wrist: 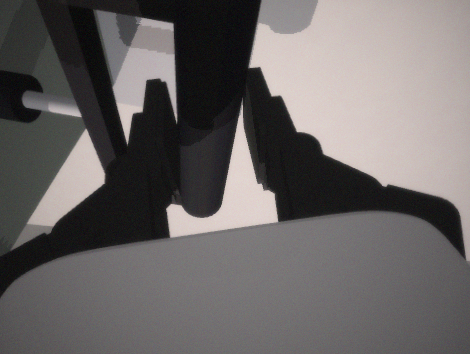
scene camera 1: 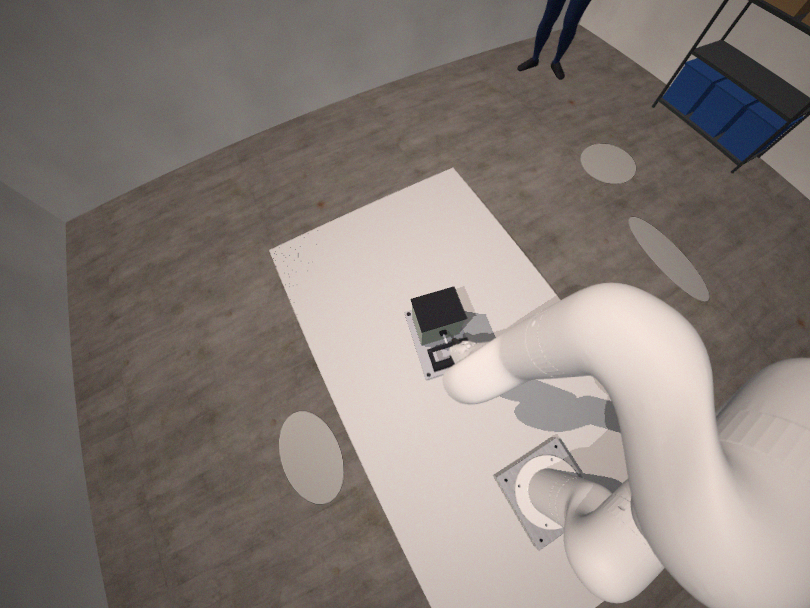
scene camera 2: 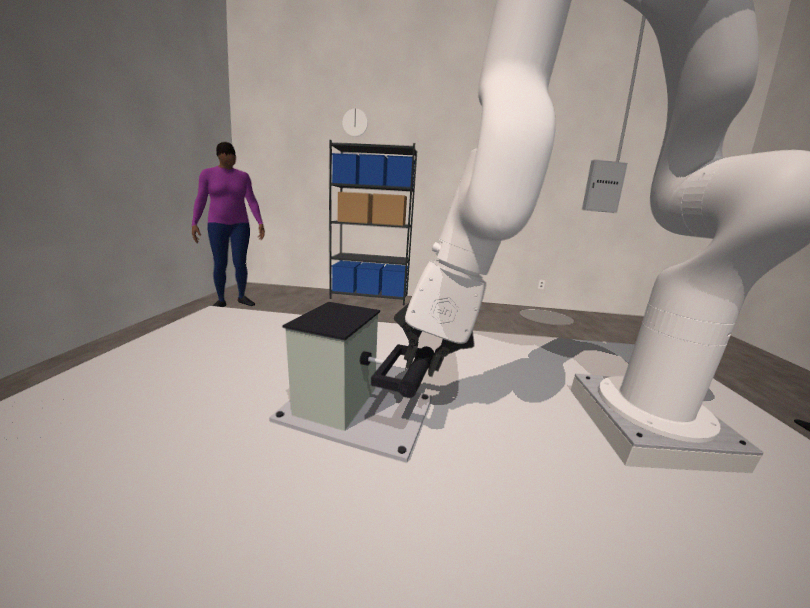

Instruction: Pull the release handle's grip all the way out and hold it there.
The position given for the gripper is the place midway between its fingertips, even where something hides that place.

In view: the gripper [scene camera 2: 419,368], a release handle grip [scene camera 2: 407,387] and a grey base plate [scene camera 1: 427,368].
The release handle grip shows as well in the wrist view [wrist: 212,53]. The gripper is seen too in the wrist view [wrist: 207,102].
